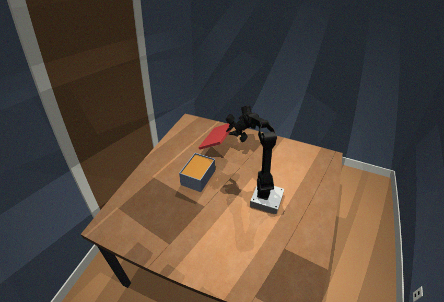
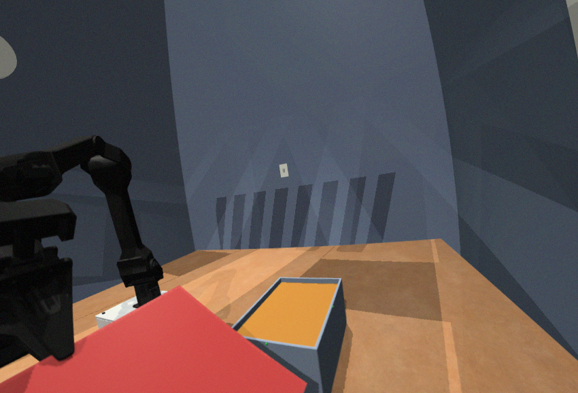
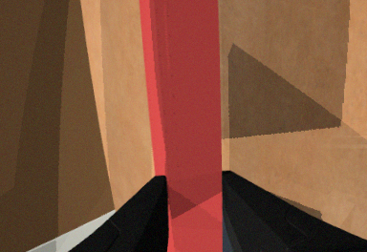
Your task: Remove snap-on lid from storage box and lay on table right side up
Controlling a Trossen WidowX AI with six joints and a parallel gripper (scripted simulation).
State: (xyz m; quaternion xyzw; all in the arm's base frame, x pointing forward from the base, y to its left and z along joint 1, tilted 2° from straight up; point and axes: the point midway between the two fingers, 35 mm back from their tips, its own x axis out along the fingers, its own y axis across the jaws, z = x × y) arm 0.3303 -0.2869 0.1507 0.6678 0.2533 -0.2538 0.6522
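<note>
The red lid is 7 cm ahead of my gripper tip and 4 cm below it. From my gripper tip the other things lie so: grey-blue storage box (27 cm to the left, 14 cm below, 8 cm ahead).
</note>
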